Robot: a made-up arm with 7 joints. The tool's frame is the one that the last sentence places.
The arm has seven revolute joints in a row. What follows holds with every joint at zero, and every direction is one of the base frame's. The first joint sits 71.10 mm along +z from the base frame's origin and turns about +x. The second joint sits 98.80 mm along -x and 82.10 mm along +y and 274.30 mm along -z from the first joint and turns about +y. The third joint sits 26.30 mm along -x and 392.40 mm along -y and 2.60 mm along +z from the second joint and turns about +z. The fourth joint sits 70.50 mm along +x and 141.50 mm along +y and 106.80 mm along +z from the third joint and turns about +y. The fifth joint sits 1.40 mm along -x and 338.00 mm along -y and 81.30 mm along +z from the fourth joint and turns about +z. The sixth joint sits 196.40 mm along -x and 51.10 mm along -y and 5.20 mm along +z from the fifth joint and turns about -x. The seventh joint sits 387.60 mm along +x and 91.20 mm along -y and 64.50 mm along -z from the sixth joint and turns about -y. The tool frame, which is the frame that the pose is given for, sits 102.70 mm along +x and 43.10 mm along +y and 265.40 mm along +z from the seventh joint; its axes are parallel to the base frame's.
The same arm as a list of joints. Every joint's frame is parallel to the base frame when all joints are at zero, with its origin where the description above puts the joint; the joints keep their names.
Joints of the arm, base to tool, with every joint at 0 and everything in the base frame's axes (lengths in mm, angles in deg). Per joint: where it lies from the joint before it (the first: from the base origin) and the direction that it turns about. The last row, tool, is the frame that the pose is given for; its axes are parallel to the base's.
joint 1: offset 0.0 0.0 71.1 axis +x
joint 2: offset -98.8 82.1 -274.3 axis +y
joint 3: offset -26.3 -392.4 2.6 axis +z
joint 4: offset 70.5 141.5 106.8 axis +y
joint 5: offset -1.4 -338.0 81.3 axis +z
joint 6: offset -196.4 -51.1 5.2 axis -x
joint 7: offset 387.6 -91.2 -64.5 axis -y
tool: offset 102.7 43.1 265.4

